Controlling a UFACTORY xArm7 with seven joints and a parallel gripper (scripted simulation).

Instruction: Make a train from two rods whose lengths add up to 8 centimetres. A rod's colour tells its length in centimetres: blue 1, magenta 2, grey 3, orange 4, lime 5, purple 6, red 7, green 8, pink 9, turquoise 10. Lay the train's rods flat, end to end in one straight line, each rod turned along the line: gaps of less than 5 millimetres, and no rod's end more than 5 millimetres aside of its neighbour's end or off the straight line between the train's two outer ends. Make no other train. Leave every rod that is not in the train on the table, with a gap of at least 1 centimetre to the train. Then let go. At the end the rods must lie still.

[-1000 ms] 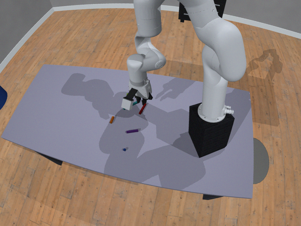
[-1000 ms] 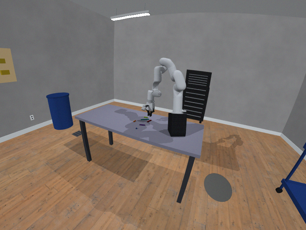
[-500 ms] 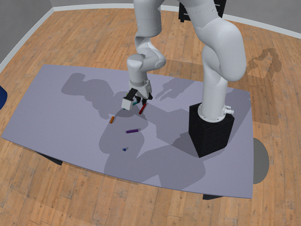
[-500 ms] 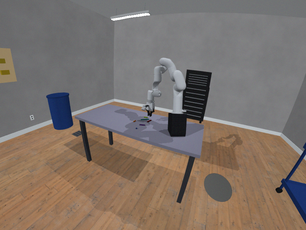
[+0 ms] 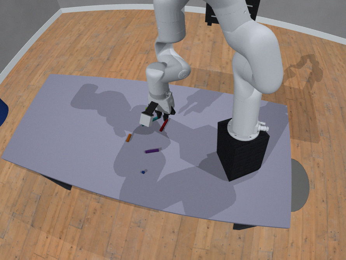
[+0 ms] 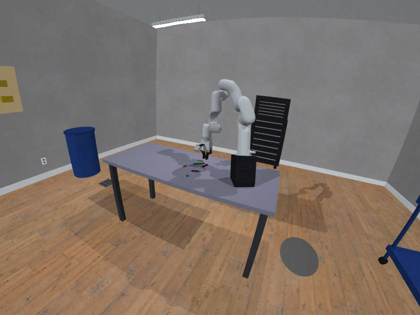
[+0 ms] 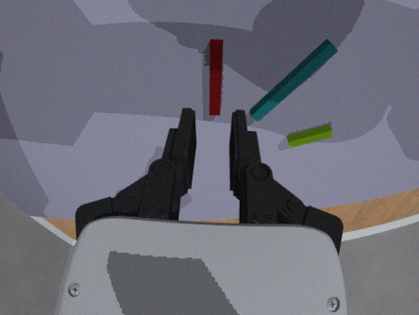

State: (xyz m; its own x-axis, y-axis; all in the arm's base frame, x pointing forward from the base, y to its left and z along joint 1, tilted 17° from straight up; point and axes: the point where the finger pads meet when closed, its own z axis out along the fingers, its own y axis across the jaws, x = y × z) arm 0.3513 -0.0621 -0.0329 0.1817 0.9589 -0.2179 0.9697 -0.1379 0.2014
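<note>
The red rod lies 80 mm below my hand. Also, from my hand: turquoise rod 70 mm ahead, 10 mm to the right, 80 mm below; then purple rod 10 mm ahead, 140 mm to the left, 80 mm below; then lime rod 90 mm ahead, 80 mm to the right, 80 mm below.
</note>
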